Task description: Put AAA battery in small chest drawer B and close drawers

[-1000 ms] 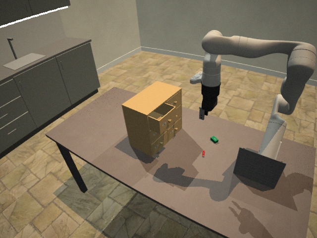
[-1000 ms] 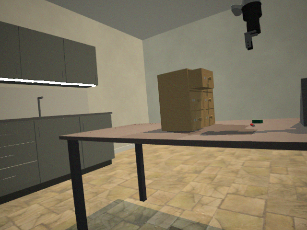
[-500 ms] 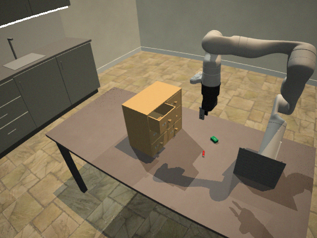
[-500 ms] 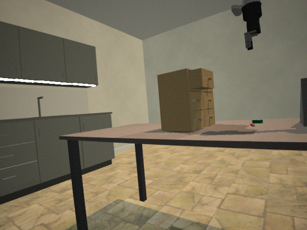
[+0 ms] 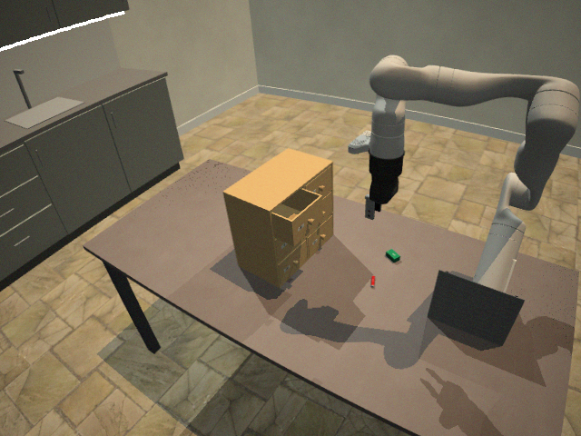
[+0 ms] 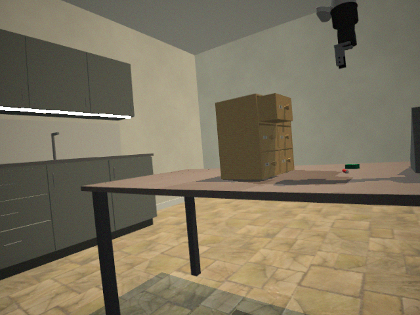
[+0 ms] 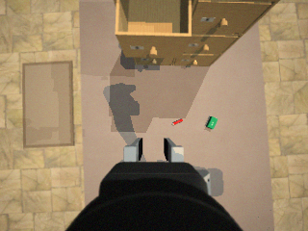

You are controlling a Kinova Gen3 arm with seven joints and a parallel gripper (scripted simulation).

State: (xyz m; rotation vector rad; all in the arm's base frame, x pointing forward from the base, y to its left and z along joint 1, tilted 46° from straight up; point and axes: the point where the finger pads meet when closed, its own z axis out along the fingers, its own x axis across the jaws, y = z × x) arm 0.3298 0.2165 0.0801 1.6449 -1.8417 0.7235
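Now: the red AAA battery 2 cm ahead of my hand, 10 cm to the right of it and 37 cm below it. Round my hand: green block 1 cm ahead, 25 cm to the right, 36 cm below.
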